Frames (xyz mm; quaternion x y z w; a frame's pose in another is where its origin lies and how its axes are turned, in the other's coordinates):
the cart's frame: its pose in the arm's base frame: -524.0 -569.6 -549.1 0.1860 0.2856 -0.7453 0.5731
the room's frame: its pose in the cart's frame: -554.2 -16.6 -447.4 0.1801 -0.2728 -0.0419 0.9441
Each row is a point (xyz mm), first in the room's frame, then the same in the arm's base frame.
Working: the room's frame: its pose in the arm's base frame: -410.5 133.7 -554.0 0.0635 -0.0131 -0.8298 0.5542

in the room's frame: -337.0 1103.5 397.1
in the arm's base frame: 682.3 -0.2 -27.8
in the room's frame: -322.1 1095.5 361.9
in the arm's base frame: 673.5 -9.1 -64.8
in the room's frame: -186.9 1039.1 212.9
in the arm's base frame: 588.6 -104.7 -230.1
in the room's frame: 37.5 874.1 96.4
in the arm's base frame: 366.3 -242.3 -381.2
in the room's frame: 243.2 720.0 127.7
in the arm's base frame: 143.4 -374.0 -383.1
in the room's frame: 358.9 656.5 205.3
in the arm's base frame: 32.1 -459.9 -322.5
